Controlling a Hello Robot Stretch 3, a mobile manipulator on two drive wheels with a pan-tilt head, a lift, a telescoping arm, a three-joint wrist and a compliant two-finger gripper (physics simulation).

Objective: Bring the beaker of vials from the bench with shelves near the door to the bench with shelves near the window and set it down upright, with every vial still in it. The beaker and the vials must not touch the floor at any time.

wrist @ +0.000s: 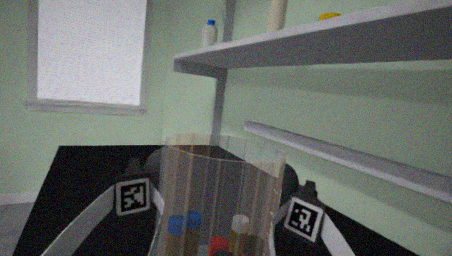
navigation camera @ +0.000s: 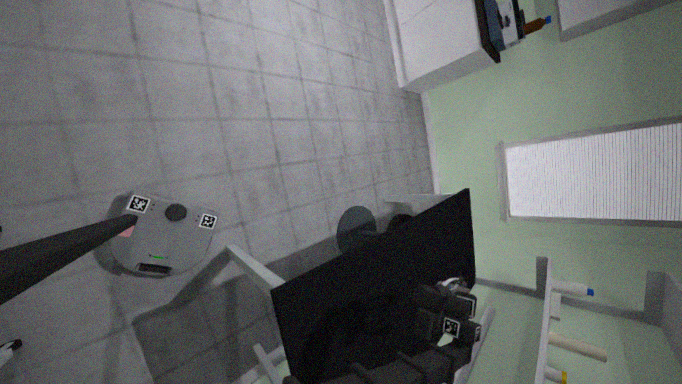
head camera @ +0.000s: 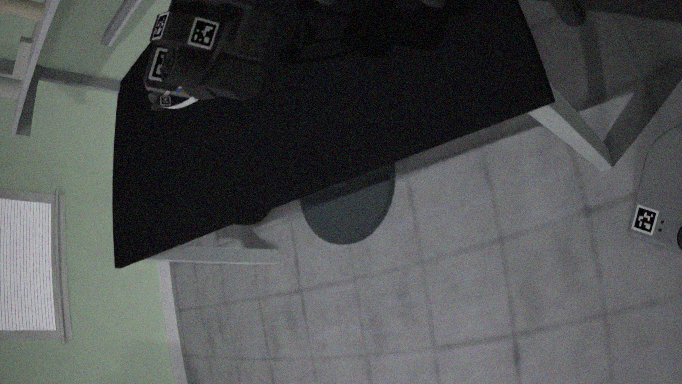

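Note:
My gripper (head camera: 172,92) (navigation camera: 457,290) (wrist: 222,174) is shut on the clear beaker (wrist: 220,172), a finger on each side of its wall. The beaker looks upright in the wrist view; its bottom is out of sight. Inside stand several vials, among them two blue-capped vials (wrist: 176,225) (wrist: 194,220), a white-capped vial (wrist: 240,222) and a red-capped vial (wrist: 218,245). The gripper is over the black bench top (head camera: 300,130) (navigation camera: 370,270) (wrist: 60,175) near the window. In the head view the wrist hides most of the beaker. Whether it touches the bench top is not visible.
A wall shelf (navigation camera: 543,320) (wrist: 325,45) with bottles and a lower rail (wrist: 345,160) run along the bench's wall side. A stool's round base (head camera: 350,220) (navigation camera: 356,227) lies at the bench's front edge. My wheeled base (head camera: 660,200) (navigation camera: 170,245) stands on the floor beyond it.

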